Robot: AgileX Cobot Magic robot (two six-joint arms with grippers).
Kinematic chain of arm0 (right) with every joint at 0, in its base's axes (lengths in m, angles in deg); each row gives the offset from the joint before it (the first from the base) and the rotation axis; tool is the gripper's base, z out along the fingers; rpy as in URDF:
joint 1: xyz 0 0 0.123 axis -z
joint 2: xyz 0 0 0 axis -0.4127 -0.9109 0
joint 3: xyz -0.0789 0.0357 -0.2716 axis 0.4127 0.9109 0
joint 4: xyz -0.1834 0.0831 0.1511 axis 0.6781 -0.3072 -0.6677
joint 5: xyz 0 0 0 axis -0.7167 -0.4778 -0.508
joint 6: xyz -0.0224 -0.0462 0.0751 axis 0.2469 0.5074 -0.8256
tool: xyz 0 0 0 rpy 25.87 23.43 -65.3
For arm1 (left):
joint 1: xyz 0 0 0.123 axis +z
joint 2: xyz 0 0 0 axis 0.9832 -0.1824 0
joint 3: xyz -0.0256 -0.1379 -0.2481 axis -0.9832 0.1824 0
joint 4: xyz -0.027 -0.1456 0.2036 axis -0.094 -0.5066 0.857
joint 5: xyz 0 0 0 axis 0.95 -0.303 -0.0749
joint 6: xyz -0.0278 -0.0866 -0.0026 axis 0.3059 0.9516 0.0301
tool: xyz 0 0 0 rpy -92.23 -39.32 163.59
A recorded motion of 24 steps. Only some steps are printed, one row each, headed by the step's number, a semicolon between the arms.
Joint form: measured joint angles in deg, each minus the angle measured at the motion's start. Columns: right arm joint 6, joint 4, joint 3, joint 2, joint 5, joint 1; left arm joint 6, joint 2, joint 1, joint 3, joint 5, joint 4.
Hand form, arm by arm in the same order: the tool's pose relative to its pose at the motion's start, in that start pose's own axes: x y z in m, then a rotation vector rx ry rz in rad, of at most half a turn. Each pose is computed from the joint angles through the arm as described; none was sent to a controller.
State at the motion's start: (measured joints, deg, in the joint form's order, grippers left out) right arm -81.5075 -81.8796 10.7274 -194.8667 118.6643 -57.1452; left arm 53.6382 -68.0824 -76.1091 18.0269 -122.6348 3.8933
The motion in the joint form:
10: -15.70 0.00 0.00 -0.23 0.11 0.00; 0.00 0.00 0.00 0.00 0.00 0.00
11: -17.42 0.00 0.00 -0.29 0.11 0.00; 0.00 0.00 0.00 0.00 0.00 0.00
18: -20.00 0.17 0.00 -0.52 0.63 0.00; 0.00 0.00 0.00 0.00 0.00 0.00
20: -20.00 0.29 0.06 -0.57 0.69 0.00; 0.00 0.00 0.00 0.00 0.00 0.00
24: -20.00 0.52 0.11 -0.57 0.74 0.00; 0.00 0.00 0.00 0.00 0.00 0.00
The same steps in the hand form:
10: 0.0002 -0.0012 0.0002 0.0015 -0.0007 0.2718; 0.0000 0.0000 0.0000 0.0000 0.0000 0.0000
11: 0.0003 -0.0015 0.0003 0.0024 -0.0007 0.3012; 0.0000 0.0000 0.0000 0.0000 0.0000 0.0000
18: 0.0005 -0.0020 0.0005 -0.0038 -0.0011 0.3427; 0.0000 0.0000 0.0000 0.0000 0.0000 0.0000
20: 0.0006 -0.0024 0.0004 -0.0037 0.0003 0.3406; 0.0000 0.0000 0.0000 0.0000 0.0000 0.0000
24: 0.0008 -0.0024 0.0002 -0.0049 0.0035 0.3384; 0.0000 0.0000 0.0000 0.0000 0.0000 0.0000

